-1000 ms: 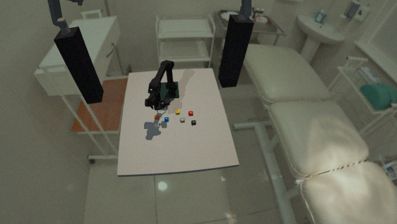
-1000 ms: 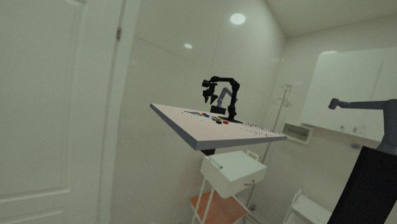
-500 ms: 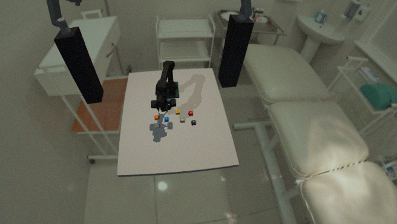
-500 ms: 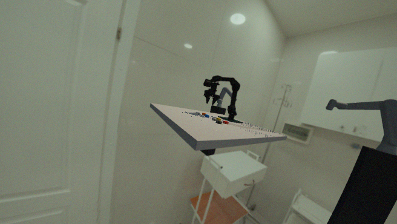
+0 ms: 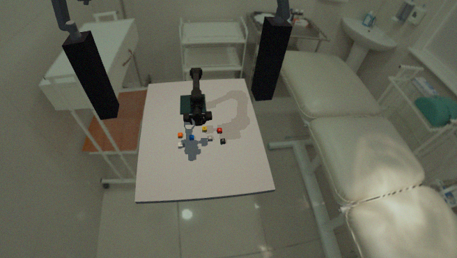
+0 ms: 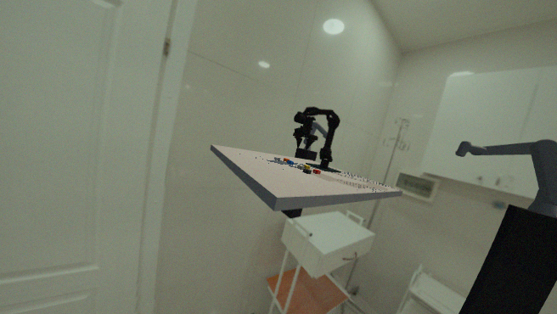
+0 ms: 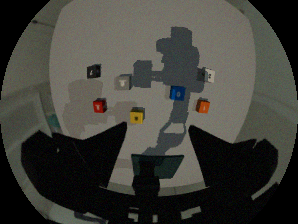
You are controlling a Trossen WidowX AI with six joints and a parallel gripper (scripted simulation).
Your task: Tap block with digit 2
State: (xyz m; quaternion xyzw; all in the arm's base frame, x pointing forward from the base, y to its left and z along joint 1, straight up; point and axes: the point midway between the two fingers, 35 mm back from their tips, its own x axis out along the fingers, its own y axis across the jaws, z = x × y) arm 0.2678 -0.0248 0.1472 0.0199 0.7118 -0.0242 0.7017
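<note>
My gripper tip is now 8 cm short of the white block, 14 cm to the left of it and 11 cm above it. From my gripper tip the other things lie so: grey block (5 cm ahead, 8 cm to the left, 11 cm below); then blue block (2 cm ahead, 5 cm to the right, 11 cm below); then yellow block (4 cm behind, 5 cm to the left, 11 cm below).
</note>
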